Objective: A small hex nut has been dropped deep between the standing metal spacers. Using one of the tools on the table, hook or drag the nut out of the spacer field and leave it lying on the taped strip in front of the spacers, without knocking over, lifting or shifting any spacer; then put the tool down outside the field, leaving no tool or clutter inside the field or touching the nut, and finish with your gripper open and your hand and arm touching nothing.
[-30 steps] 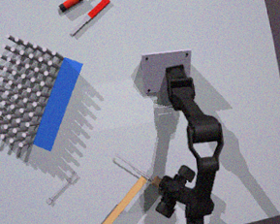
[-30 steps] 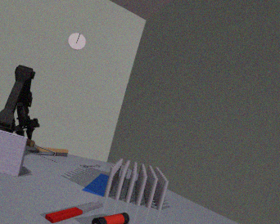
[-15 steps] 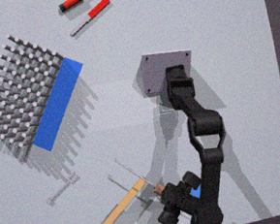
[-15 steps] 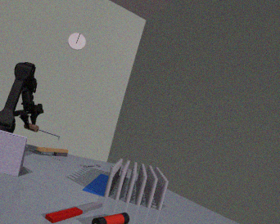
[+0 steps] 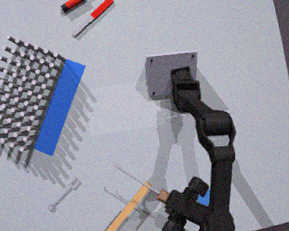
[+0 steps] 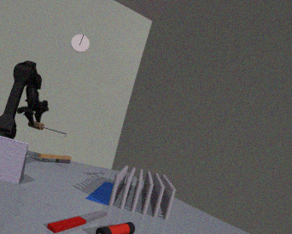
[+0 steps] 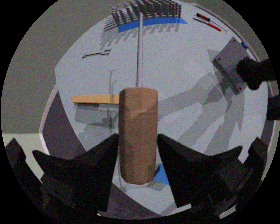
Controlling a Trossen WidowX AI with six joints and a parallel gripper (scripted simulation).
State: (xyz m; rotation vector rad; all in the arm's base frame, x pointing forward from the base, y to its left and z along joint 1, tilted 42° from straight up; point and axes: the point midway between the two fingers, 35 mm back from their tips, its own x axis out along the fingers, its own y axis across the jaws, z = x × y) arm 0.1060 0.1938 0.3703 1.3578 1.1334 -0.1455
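My gripper tip is 70 mm short of the brown-handled hook tool and 80 mm to the left of it. Also, from my gripper tip: wrench: 390 mm ahead, 50 mm to the right, 180 mm below; then blue taped strip: 330 mm ahead, 380 mm to the right, 180 mm below; then hex nut: 440 mm ahead, 500 mm to the right, 180 mm below.
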